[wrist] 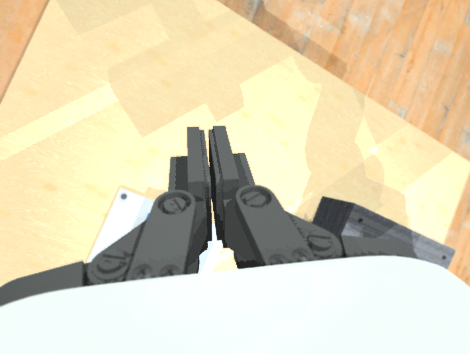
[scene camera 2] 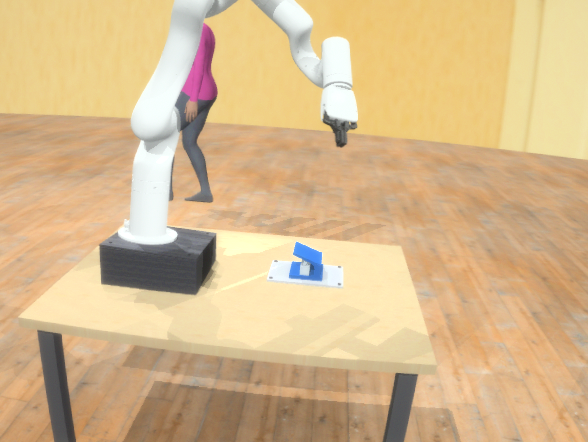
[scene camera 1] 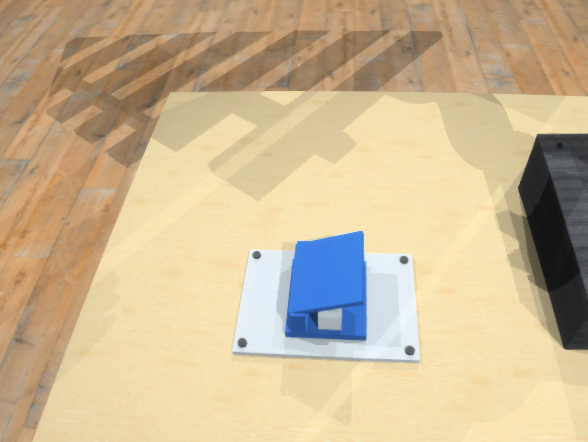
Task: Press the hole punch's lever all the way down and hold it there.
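Observation:
The blue hole punch sits on a white base plate with dark screws at its corners. Its blue lever is raised and tilted, apart from the blue base; a light grey block shows beneath it. My gripper is shut and empty, high above the table and well clear of the lever. In the wrist view the fingers and the white gripper body hide most of the punch. The gripper does not show in scene camera 1.
The wooden table carries the punch and a black box under the white arm. A person in a magenta top stands on the wooden floor behind the arm.

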